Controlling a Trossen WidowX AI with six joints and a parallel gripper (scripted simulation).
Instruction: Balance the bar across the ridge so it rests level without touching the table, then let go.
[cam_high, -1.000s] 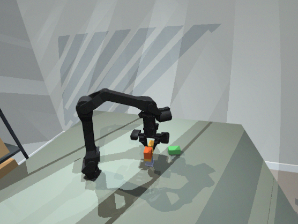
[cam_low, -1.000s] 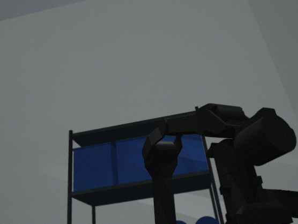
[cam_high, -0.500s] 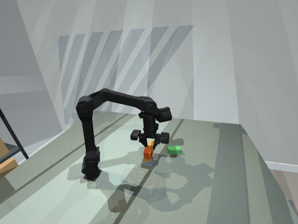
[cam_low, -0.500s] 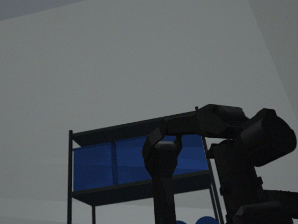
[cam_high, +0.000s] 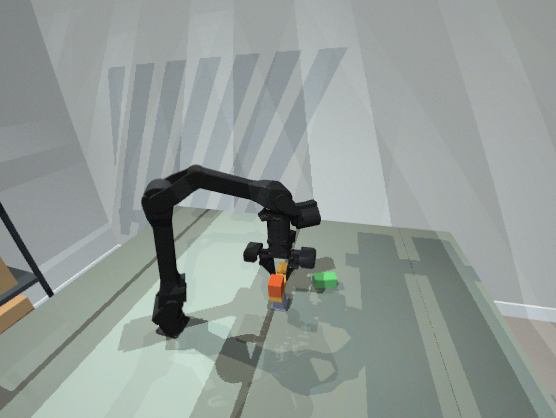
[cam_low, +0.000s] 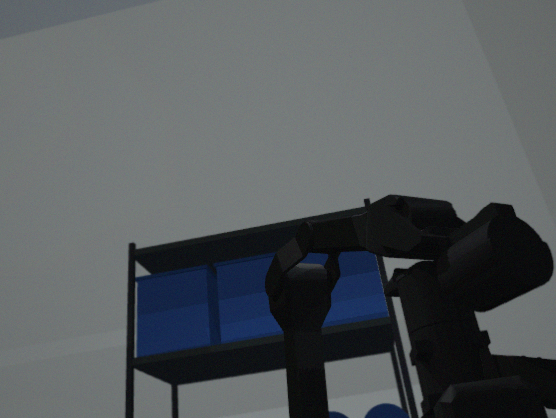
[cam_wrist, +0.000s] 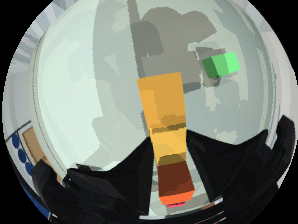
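Right now my gripper tip is 30 mm to the left of the bar and 10 mm below it. Round my gripper tip: green block (120 mm ahead, 80 mm to the left, 50 mm below).
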